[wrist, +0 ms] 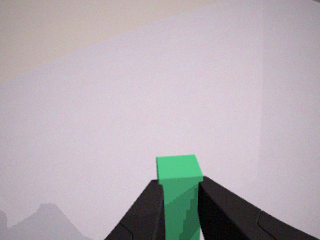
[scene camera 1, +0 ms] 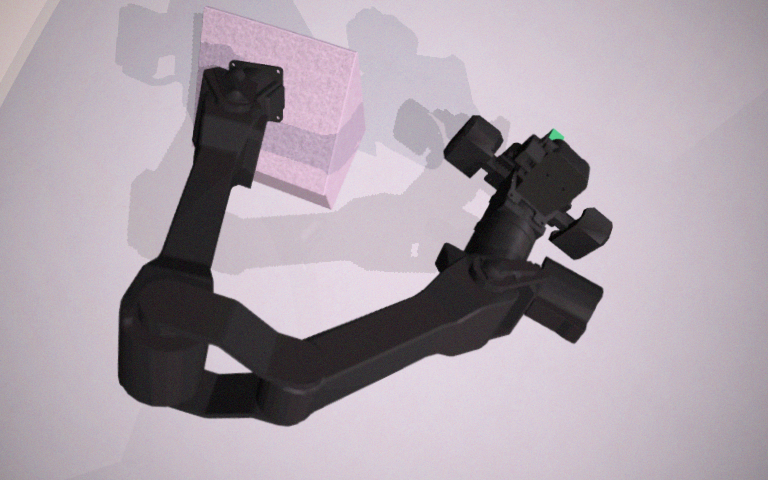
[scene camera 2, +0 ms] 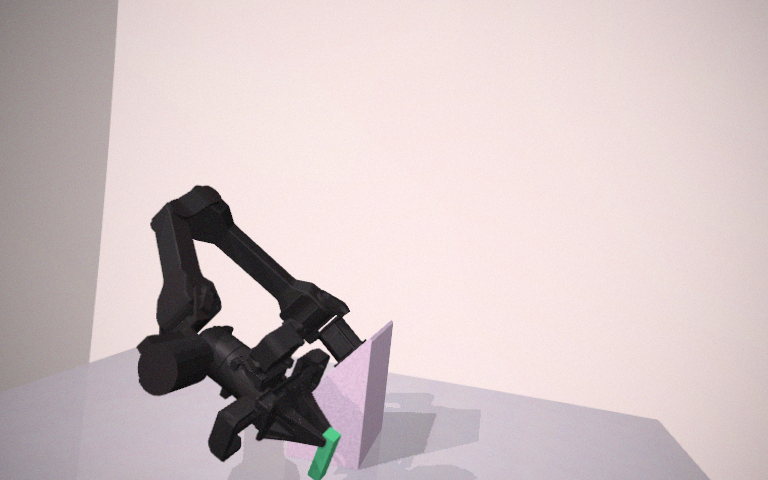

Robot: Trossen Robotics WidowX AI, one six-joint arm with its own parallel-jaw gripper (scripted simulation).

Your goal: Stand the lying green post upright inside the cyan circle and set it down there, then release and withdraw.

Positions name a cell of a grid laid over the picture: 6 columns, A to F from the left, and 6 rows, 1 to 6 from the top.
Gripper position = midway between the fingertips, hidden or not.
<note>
My gripper (scene camera 1: E2) carries a green post.
My gripper also shows in the wrist view (wrist: D5) and in scene camera 2 (scene camera 2: C6).
</note>
